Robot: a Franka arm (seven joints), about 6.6 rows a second.
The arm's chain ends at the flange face. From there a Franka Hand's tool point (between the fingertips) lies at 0.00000 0.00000 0.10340 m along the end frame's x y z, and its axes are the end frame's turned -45 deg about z.
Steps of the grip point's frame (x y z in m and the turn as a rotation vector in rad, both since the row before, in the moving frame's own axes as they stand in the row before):
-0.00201, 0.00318, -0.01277, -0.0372, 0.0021, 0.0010
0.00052, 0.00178, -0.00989, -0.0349, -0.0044, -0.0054
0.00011, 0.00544, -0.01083, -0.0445, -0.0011, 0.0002
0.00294, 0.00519, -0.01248, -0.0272, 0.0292, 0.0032
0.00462, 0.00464, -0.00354, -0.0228, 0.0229, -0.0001
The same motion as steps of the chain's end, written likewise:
-0.00204, 0.00110, -0.01270, -0.0248, 0.0278, 0.0010
-0.00061, -0.00198, -0.00983, -0.0278, 0.0216, -0.0054
0.00075, 0.00044, -0.01073, -0.0322, 0.0307, 0.0002
0.00163, 0.00173, -0.01240, 0.0014, 0.0399, 0.0032
0.00321, 0.00002, -0.00349, 0.0001, 0.0323, -0.0001

